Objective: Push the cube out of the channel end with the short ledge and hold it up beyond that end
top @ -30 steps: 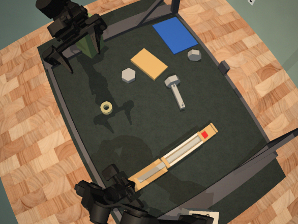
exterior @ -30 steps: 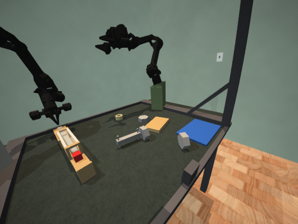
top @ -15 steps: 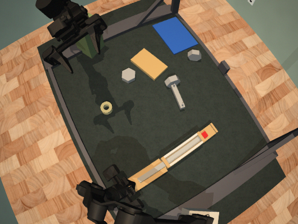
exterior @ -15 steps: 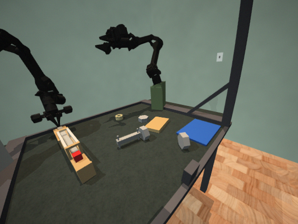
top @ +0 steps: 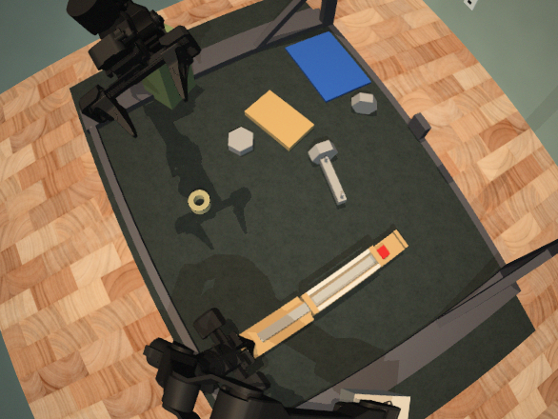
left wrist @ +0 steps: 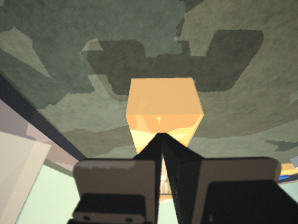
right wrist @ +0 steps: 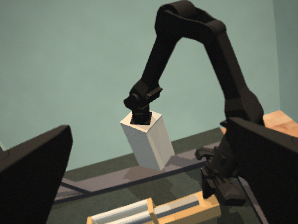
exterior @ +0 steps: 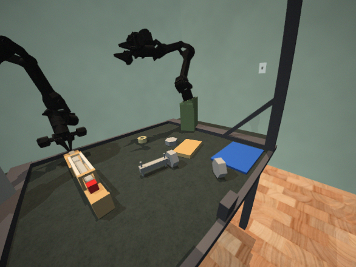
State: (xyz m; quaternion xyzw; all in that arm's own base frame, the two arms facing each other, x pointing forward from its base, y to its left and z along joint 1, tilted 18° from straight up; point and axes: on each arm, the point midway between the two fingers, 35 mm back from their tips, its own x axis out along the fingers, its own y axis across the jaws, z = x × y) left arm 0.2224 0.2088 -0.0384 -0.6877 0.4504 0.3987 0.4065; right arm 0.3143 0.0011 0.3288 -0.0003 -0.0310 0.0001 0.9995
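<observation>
Right now my left hand is 350 mm past the red cube, 30 mm to the left of it and 20 mm above it. The rest, counted from my left hand: grey hammer-shaped tool 350 mm behind, 230 mm to the right, 50 mm below; then blue slab 540 mm to the right, 540 mm behind, 70 mm below; then orange slab 440 mm to the right, 330 mm behind, 70 mm below.
</observation>
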